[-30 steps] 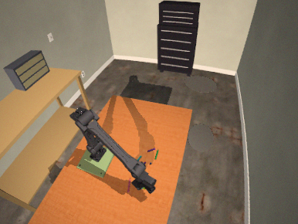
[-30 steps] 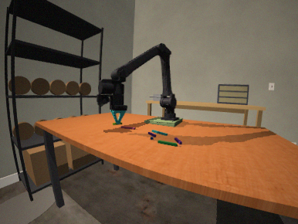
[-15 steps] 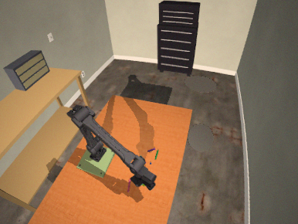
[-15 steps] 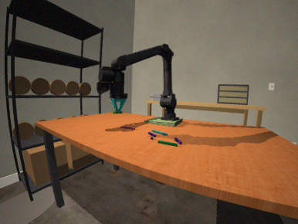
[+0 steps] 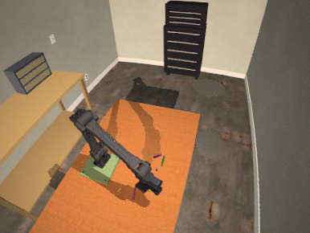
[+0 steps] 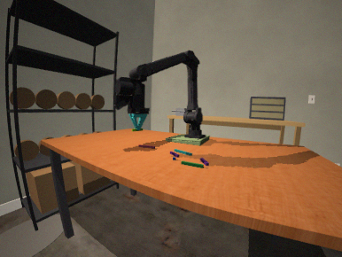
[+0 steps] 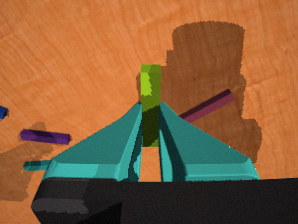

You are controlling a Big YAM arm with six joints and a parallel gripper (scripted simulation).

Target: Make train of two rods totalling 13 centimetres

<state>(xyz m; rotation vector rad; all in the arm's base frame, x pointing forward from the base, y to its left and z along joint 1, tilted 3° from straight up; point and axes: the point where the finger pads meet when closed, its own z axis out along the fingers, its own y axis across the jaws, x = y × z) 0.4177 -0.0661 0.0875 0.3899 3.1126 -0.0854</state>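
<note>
Now: the pink rod 100 mm below my hand, 80 mm behind it and 30 mm to the right of it. The rest, counted from my hand: tiny blue rod: 190 mm to the left, 100 mm below, 30 mm behind; turquoise rod: 160 mm to the left, 120 mm behind, 100 mm below; lime rod: 10 mm below.
</note>
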